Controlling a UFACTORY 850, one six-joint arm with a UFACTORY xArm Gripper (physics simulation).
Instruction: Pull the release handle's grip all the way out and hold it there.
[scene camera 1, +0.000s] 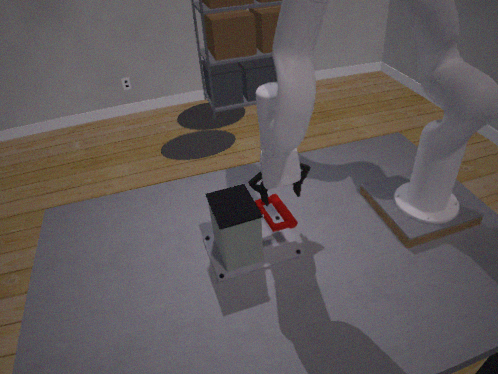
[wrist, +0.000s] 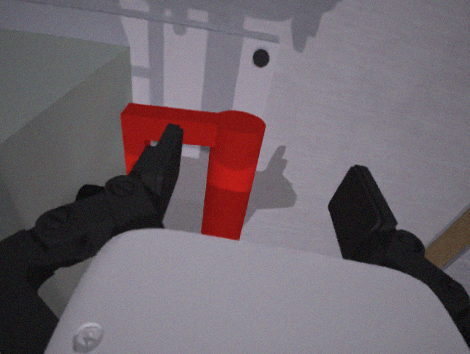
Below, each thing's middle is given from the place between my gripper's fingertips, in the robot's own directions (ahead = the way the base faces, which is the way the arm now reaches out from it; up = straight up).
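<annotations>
Base plate (scene camera 1: 280, 246): from my hand, 11 cm ahead, 10 cm below, 3 cm to the left.
</annotations>
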